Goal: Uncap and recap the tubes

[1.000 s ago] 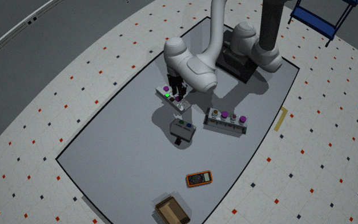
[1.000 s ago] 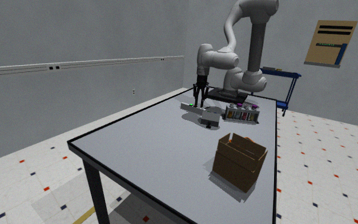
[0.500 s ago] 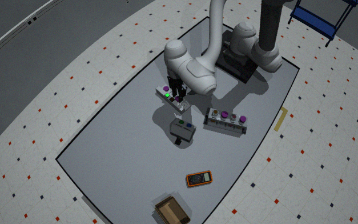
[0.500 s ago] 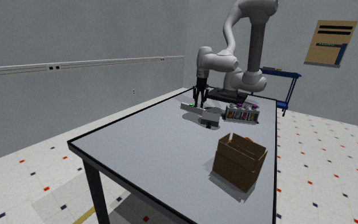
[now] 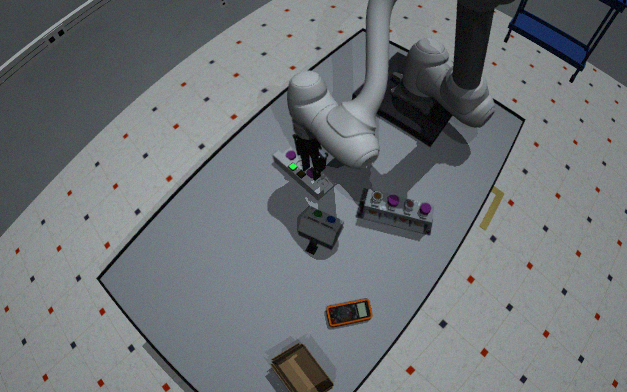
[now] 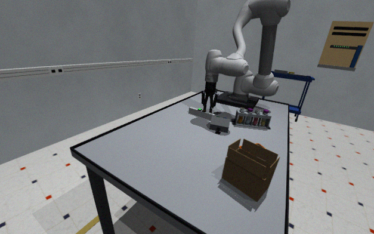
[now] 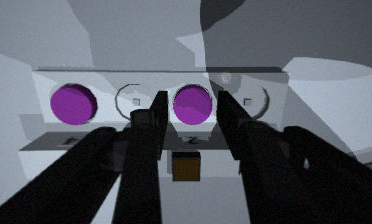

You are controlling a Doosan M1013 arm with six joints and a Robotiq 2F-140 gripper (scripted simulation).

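Now: hand 40 mm past the purple cap, 290 mm to the right of it and 70 mm below it. From my hand the other things lie so: green key (120 mm ahead, 130 mm to the left, 20 mm above); blue key (110 mm ahead, 170 mm to the left, 20 mm above); key housing (130 mm ahead, 150 mm to the left, 10 mm above).
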